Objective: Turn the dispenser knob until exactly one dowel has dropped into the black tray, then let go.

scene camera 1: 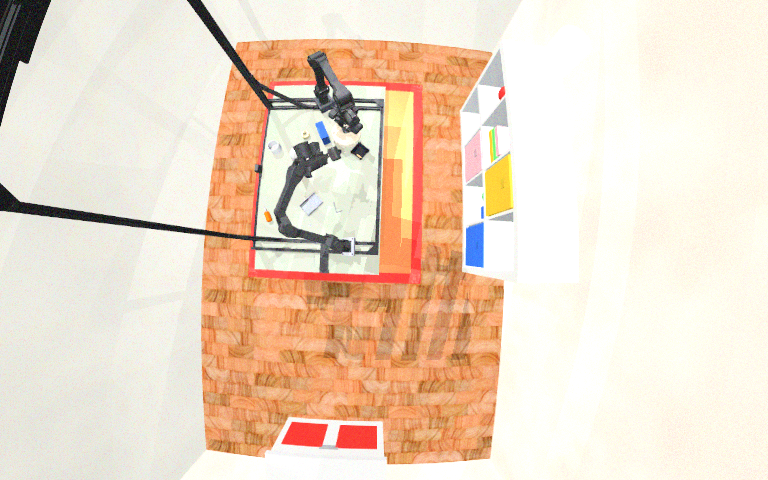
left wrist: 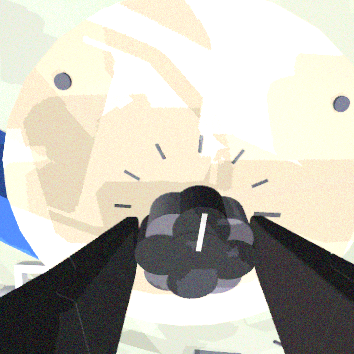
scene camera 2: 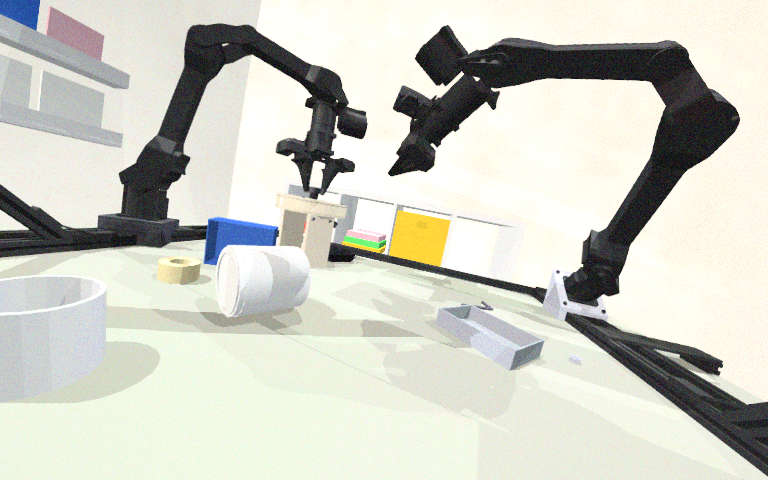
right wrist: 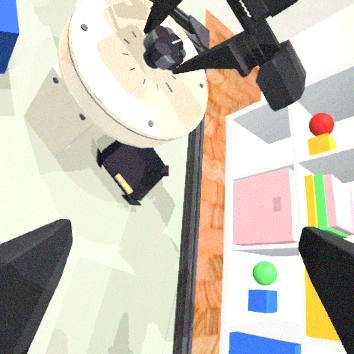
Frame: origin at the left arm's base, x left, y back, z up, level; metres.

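Seen in the pictures: left gripper, fingertip midpoint: (scene camera 1: 346, 130) (left wrist: 193, 226) (scene camera 2: 314, 193) (right wrist: 159, 51); right gripper, fingertip midpoint: (scene camera 2: 393, 164) (right wrist: 188, 234); left arm's base at its link origin: (scene camera 1: 323, 99) (scene camera 2: 143, 217); right arm's base at its link origin: (scene camera 1: 347, 246) (scene camera 2: 579, 291).
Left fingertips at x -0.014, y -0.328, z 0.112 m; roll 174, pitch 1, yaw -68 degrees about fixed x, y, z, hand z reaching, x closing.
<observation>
Offsets run from my left fingertips to a thing's top centre. "*": to the spot under its first point.
The round cream dispenser @[dy -0.001, dx -0.001, dz -0.012 m] (scene camera 1: 342, 139) (scene camera 2: 317, 243) (left wrist: 65, 125) (right wrist: 175, 120) has a dark lobed knob @[dy -0.001, dx -0.001, dz +0.016 m] (scene camera 2: 313, 193) (left wrist: 192, 265) (right wrist: 162, 50) on top. The knob's white line points nearly straight up in the left wrist view. My left gripper (scene camera 2: 314, 190) (left wrist: 193, 226) (right wrist: 159, 51) is shut on the knob, one finger against each side. The black tray @[dy -0.086, dx +0.026, dz -0.135 m] (scene camera 2: 342, 254) (right wrist: 132, 162) sits at the dispenser's foot. One light tan dowel @[dy -0.106, dx +0.005, dz -0.149 m] (right wrist: 123, 183) lies in it, near its lower-left edge in the right wrist view. My right gripper (right wrist: 188, 234) is open and empty, held above the table.
A blue box @[dy +0.129, dx -0.104, dz -0.079 m] (scene camera 1: 322, 131) (scene camera 2: 243, 237) stands beside the dispenser. A white cylinder @[* dy +0.085, dx -0.336, dz -0.107 m] (scene camera 2: 266, 280) lies near a tan ring @[dy +0.201, dx -0.198, dz -0.134 m] (scene camera 2: 178, 271). A grey open box @[dy -0.204, dx -0.389, dz -0.134 m] (scene camera 1: 310, 203) (scene camera 2: 489, 338) sits farther right in scene camera 2. The black frame rail (right wrist: 187, 260) runs past the tray.
</observation>
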